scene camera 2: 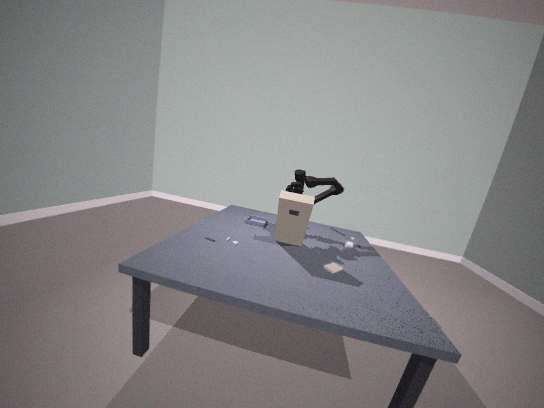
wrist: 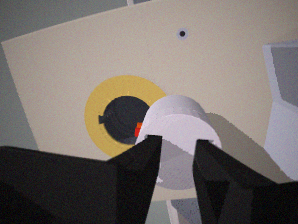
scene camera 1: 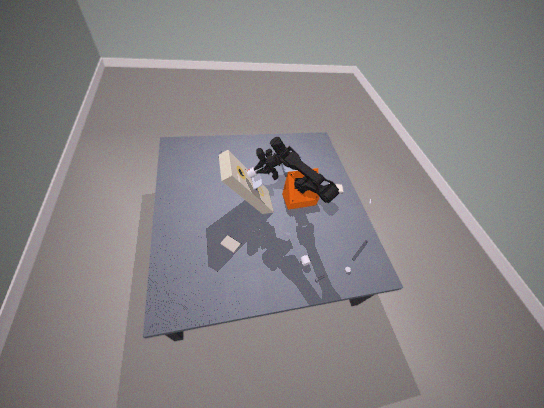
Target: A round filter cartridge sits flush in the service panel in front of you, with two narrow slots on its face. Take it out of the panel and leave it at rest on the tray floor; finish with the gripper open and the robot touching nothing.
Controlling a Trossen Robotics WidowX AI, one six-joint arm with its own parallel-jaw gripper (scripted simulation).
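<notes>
A cream service panel [scene camera 2: 294, 210] [wrist: 84, 85] [scene camera 1: 234, 174] is visible. A white round filter cartridge [wrist: 180, 120] is present too; scene camera 2 does not show the cartridge, hidden by the cream service panel. My gripper [wrist: 177, 143] is also seen.
</notes>
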